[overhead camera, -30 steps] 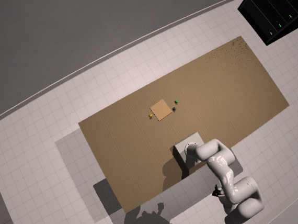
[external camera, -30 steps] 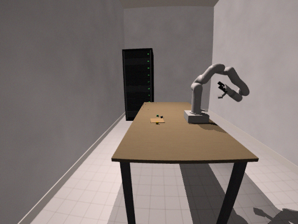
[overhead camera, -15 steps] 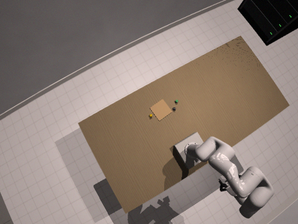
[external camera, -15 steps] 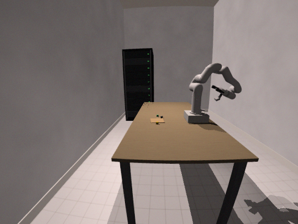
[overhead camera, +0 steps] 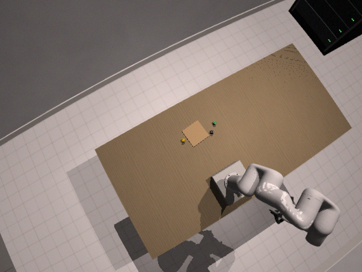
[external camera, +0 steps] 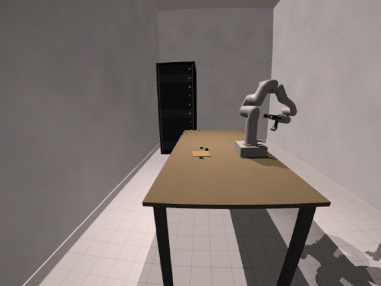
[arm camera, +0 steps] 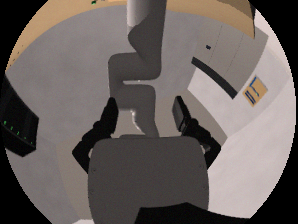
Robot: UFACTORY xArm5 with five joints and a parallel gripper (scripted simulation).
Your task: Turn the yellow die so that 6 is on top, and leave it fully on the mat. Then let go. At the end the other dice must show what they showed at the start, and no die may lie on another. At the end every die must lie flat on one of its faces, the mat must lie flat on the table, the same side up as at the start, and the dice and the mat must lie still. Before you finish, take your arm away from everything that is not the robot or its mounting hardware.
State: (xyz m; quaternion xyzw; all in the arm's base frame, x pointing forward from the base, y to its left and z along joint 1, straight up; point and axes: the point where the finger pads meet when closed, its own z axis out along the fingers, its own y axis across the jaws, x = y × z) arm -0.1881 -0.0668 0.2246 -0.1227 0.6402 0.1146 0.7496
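Right now the green die is 58 cm ahead of my hand, 11 cm to the right of it and 29 cm below it. The rest, counted from my hand: black die 54 cm ahead, 5 cm to the right, 29 cm below; yellow die 62 cm ahead, 15 cm to the left, 29 cm below; tan mat 60 cm ahead, 5 cm to the left, 30 cm below.
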